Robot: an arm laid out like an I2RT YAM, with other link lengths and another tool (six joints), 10 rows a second.
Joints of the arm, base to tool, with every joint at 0 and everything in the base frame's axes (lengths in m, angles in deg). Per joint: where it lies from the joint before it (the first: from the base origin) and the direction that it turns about. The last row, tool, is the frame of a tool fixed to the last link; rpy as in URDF.
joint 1: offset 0.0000 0.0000 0.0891 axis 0 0 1
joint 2: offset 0.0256 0.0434 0.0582 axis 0 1 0
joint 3: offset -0.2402 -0.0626 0.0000 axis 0 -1 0
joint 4: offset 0.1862 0.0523 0.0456 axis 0 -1 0
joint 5: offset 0.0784 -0.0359 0.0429 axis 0 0 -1
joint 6: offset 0.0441 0.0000 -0.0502 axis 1 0 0
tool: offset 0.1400 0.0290 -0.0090 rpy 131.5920 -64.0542 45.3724
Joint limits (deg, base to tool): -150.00..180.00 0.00..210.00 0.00..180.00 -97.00..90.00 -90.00..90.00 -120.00..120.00
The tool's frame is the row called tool.
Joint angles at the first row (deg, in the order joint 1, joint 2, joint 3, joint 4, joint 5, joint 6):
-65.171, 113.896, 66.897, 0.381, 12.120, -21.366
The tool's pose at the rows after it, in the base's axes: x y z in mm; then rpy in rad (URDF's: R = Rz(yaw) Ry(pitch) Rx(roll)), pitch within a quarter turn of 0, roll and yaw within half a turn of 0:
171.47 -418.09 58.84 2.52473 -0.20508 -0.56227
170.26 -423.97 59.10 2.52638 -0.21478 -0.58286
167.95 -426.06 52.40 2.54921 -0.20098 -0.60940
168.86 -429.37 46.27 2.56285 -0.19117 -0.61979
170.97 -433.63 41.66 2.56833 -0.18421 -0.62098
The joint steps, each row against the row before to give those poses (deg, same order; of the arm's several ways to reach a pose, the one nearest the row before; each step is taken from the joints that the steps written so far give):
-0.240, 0.048, 1.204, -0.030, -0.036, 0.285
-0.361, 0.881, 1.174, -0.057, 0.292, 0.854
-0.362, 1.628, 1.808, -1.771, 0.134, 1.133
-0.097, 1.836, 1.854, -1.006, -0.036, 0.516
0.012, 1.749, 1.876, -0.640, -0.032, 0.058

